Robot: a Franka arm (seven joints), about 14 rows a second.
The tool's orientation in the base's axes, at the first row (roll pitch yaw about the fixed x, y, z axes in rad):
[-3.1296, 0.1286, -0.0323]
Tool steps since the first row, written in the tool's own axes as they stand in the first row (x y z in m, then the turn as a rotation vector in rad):
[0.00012, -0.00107, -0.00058, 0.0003, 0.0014, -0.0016]
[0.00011, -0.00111, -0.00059, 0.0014, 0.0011, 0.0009]
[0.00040, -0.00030, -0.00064, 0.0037, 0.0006, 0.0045]
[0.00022, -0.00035, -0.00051, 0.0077, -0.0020, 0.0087]
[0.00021, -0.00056, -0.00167, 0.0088, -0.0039, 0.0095]
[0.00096, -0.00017, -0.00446, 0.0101, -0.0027, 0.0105]
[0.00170, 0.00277, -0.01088, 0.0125, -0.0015, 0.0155]
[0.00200, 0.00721, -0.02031, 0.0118, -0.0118, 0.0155]
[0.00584, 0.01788, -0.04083, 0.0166, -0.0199, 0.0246]
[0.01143, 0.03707, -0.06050, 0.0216, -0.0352, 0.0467]
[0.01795, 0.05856, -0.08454, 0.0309, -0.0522, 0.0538]
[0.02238, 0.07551, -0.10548, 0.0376, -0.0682, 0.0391]
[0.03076, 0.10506, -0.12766, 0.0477, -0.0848, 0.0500]
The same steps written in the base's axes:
[0.00023, 0.00106, 0.00057, 0.0005, -0.0014, 0.0015]
[0.00022, 0.00110, 0.00058, 0.0012, -0.0011, -0.0011]
[0.00049, 0.00028, 0.00059, 0.0031, -0.0006, -0.0049]
[0.00030, 0.00033, 0.00048, 0.0066, 0.0019, -0.0096]
[0.00044, 0.00053, 0.00164, 0.0076, 0.0038, -0.0105]
[0.00153, 0.00007, 0.00430, 0.0088, 0.0025, -0.0117]
[0.00298, -0.00300, 0.01054, 0.0105, 0.0013, -0.0170]
[0.00433, -0.00760, 0.01980, 0.0101, 0.0117, -0.0167]
[0.01040, -0.01871, 0.03953, 0.0140, 0.0198, -0.0263]
[0.01781, -0.03839, 0.05809, 0.0166, 0.0352, -0.0487]
[0.02661, -0.06046, 0.08084, 0.0255, 0.0520, -0.0567]
[0.03311, -0.07788, 0.10083, 0.0346, 0.0676, -0.0428]
[0.04325, -0.10804, 0.12140, 0.0438, 0.0840, -0.0547]

